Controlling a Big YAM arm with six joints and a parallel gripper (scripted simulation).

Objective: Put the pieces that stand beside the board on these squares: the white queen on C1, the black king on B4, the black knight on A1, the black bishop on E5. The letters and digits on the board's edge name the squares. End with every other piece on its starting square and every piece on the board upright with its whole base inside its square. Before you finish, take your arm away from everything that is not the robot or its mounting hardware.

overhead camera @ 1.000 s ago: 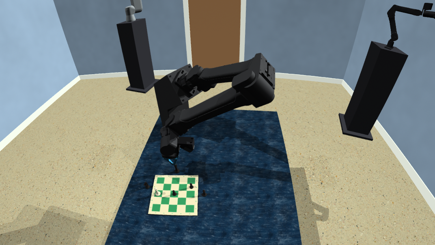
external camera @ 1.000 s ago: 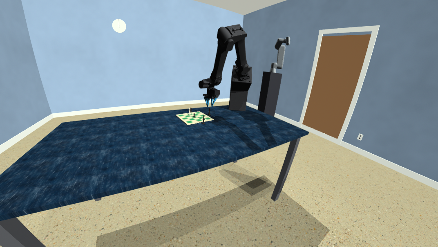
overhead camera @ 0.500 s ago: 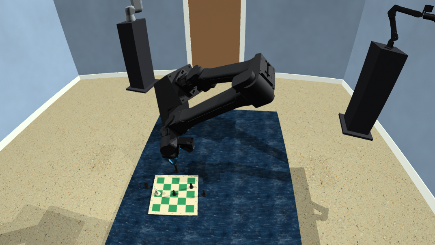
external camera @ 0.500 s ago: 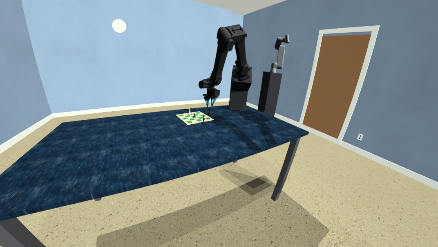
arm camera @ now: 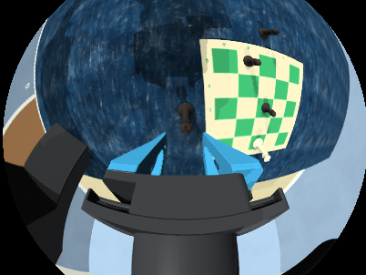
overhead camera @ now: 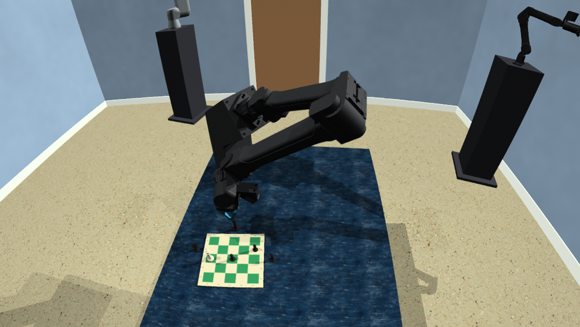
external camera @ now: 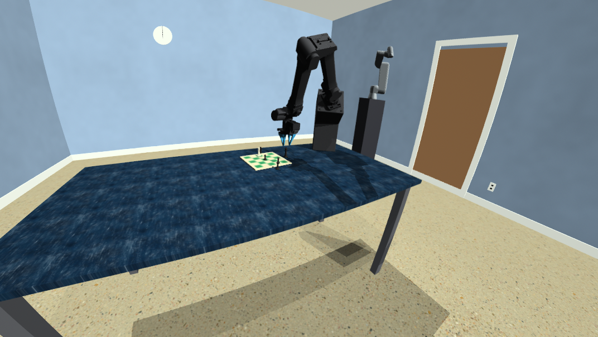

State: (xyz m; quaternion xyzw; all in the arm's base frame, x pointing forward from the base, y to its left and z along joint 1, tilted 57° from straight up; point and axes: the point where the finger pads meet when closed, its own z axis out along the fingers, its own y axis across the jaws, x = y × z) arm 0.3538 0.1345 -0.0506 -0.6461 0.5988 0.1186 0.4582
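Right now my hand is 50 mm above the black king. Also, from my hand: white queen (160 mm ahead, 20 mm to the right, 50 mm below); then cream board (130 mm ahead, 50 mm to the left, 80 mm below).
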